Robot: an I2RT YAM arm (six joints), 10 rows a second.
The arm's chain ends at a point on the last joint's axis. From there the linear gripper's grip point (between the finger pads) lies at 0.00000 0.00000 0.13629 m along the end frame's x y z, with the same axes.
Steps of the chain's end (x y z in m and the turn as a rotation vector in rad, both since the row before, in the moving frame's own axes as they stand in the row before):
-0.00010, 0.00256, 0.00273, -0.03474, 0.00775, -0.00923
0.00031, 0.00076, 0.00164, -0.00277, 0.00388, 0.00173
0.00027, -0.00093, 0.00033, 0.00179, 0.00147, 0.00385
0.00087, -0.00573, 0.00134, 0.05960, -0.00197, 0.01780
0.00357, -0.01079, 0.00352, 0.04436, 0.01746, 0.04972
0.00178, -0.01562, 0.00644, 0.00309, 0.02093, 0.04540
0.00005, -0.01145, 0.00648, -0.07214, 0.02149, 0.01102
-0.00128, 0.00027, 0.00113, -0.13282, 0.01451, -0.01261
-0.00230, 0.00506, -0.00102, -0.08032, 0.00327, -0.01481
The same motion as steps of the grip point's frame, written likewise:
0.00098, 0.00729, 0.00264, -0.03474, 0.00775, -0.00923
0.00084, 0.00114, 0.00164, -0.00277, 0.00388, 0.00173
0.00047, -0.00117, 0.00033, 0.00179, 0.00147, 0.00385
0.00067, -0.01385, 0.00110, 0.05960, -0.00197, 0.01780
0.00610, -0.01677, 0.00337, 0.04436, 0.01746, 0.04972
0.00464, -0.01598, 0.00641, 0.00309, 0.02093, 0.04540
0.00292, -0.00161, 0.00609, -0.07214, 0.02149, 0.01102
0.00081, 0.01831, -0.00008, -0.13282, 0.01451, -0.01261
-0.00177, 0.01599, -0.00146, -0.08032, 0.00327, -0.01481

